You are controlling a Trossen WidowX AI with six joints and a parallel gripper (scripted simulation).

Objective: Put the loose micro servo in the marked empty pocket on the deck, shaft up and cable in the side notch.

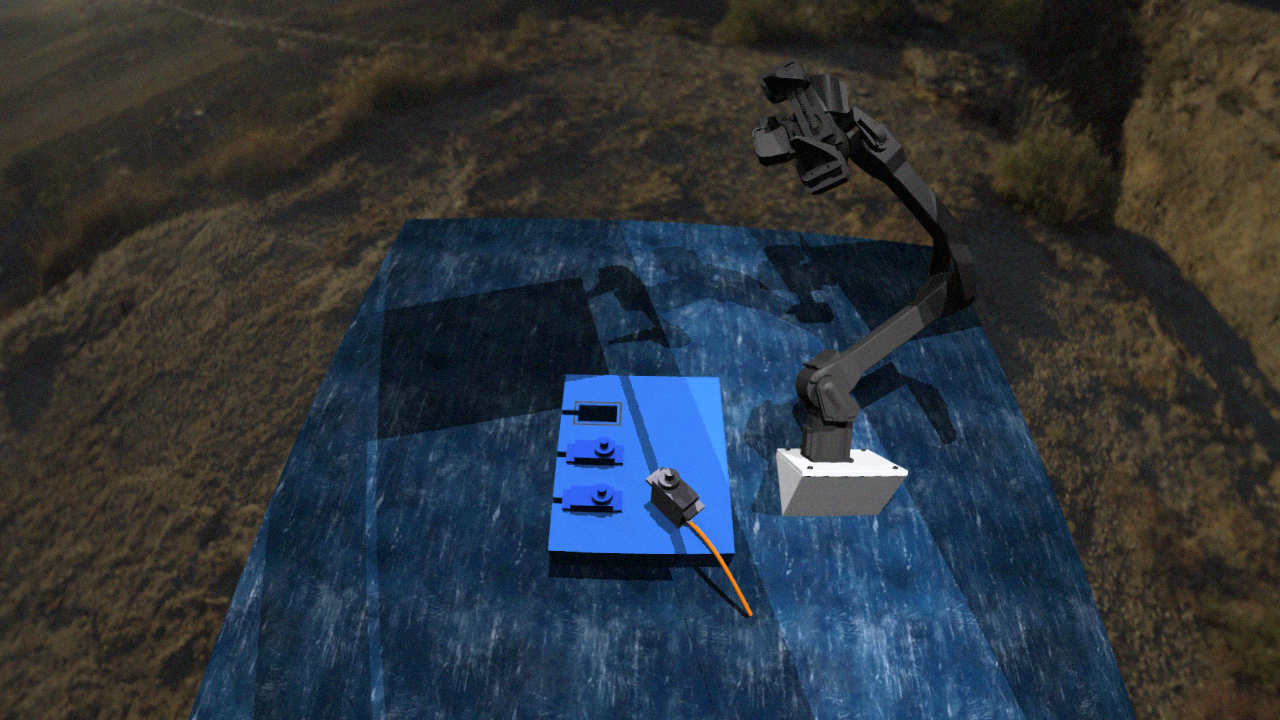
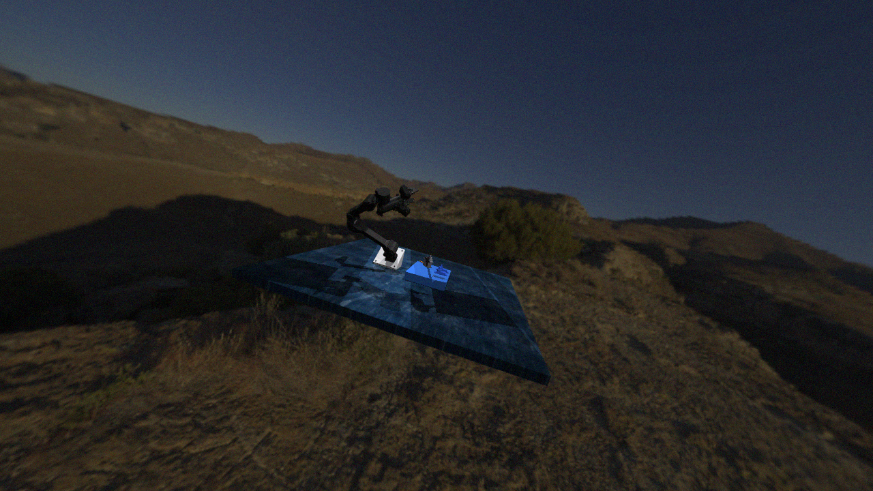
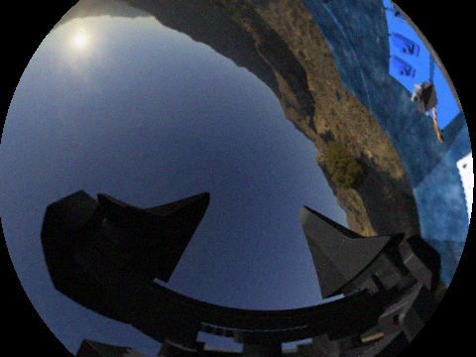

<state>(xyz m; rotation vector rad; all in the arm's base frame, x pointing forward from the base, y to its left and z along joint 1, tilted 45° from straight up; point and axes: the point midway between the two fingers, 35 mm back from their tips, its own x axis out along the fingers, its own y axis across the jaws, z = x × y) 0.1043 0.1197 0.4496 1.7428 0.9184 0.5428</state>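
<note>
My gripper tip is 460 mm above the blue deck, 210 mm to the right of it and 100 mm short of it.
</note>
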